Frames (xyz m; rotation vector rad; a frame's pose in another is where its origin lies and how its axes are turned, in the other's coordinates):
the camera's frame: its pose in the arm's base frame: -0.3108 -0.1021 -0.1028 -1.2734 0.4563 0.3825
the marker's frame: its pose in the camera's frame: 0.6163 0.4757 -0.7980 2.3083 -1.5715 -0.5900
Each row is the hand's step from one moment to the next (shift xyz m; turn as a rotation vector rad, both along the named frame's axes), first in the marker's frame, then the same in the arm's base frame.
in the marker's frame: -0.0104 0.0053 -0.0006 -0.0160 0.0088 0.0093
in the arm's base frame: -0.0097 0.0063 -0.0014 -0.0204 0.0012 -0.0010
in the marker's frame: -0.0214 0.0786 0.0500 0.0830 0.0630 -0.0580
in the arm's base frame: -0.0766 -0.0088 0.0564 0.0618 0.0378 0.0947
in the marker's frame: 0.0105 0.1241 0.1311 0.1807 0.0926 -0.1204
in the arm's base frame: -0.1150 -0.0762 0.1169 0.1517 0.0626 0.1696
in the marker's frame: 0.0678 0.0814 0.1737 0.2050 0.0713 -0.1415
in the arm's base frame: -0.0753 -0.1493 0.1159 0.1899 0.0642 0.1642
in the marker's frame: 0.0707 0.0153 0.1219 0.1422 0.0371 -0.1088
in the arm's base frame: -0.0170 -0.1276 0.0594 0.1427 0.0497 0.1030
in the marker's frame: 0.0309 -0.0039 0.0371 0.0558 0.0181 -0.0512
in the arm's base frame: 0.0056 -0.0453 0.0162 0.0587 0.0280 0.0428
